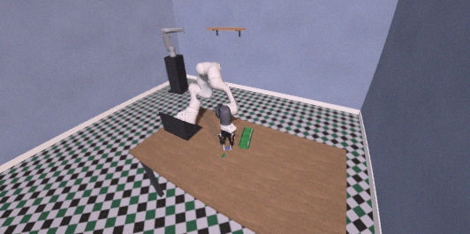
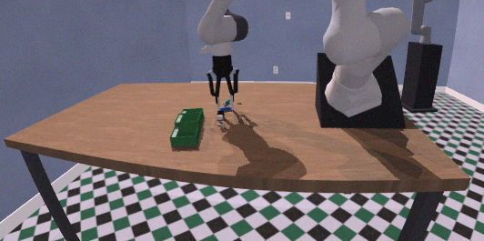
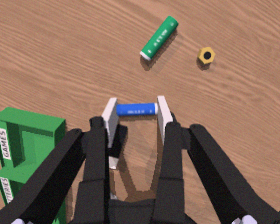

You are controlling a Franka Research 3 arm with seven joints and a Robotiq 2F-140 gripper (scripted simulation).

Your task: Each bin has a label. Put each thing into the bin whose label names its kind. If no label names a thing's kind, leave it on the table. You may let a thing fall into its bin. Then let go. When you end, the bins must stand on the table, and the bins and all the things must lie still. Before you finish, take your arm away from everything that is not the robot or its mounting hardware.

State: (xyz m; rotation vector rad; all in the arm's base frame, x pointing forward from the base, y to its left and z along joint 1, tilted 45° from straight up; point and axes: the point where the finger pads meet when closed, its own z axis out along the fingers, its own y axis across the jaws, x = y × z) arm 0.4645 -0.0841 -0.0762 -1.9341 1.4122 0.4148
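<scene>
My gripper is now 110 mm short of the joined green bins, 180 mm to the right of it and 10 mm above it. Also, from my hand: green cylinder 80 mm to the right, 30 mm below; then black-and-white block 10 mm ahead, 70 mm to the left, 30 mm below; then blue cylinder 30 mm below.
</scene>
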